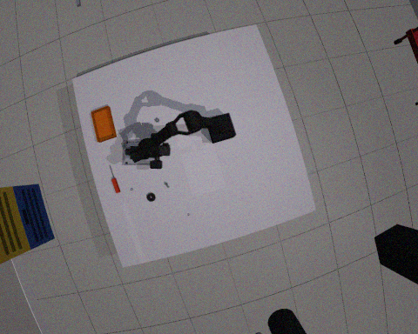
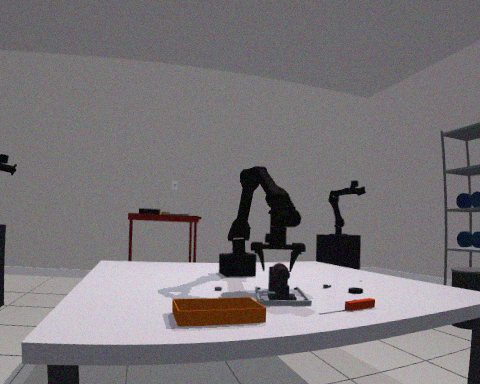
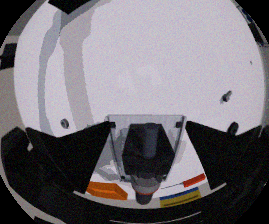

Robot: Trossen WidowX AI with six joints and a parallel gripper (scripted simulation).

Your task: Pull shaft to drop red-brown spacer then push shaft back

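The red-brown spacer is 9 cm ahead of my gripper tip, 4 cm to the right of it and 2 cm above it. Round my gripper tip: red-handled screwdriver (34 cm ahead, 4 cm to the left, 6 cm below); then orange tray (29 cm ahead, 31 cm to the right, 5 cm below).
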